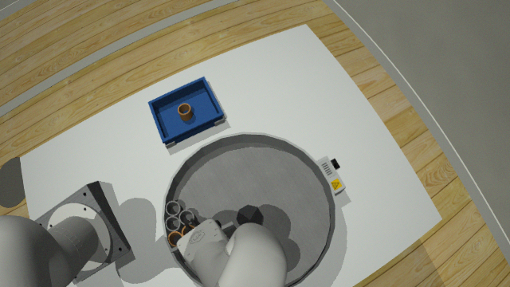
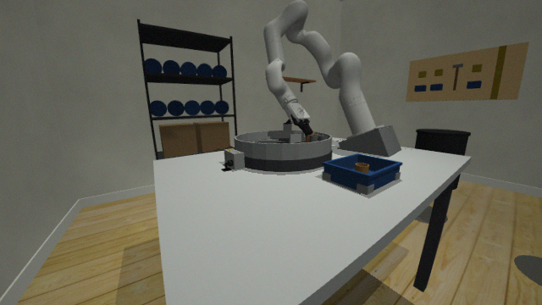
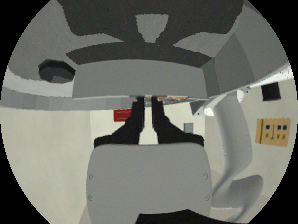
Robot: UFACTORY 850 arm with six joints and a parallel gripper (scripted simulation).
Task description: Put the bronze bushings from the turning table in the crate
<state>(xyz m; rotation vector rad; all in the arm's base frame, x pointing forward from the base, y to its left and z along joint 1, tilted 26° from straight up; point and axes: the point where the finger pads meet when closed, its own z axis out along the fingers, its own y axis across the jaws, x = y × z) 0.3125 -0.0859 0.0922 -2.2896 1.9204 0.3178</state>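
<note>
The blue crate lies 110 mm ahead of my hand, 340 mm to the left of it and 90 mm below it. Also, from my hand: grey turning table: 130 mm ahead, 30 mm to the right, 60 mm below.
</note>
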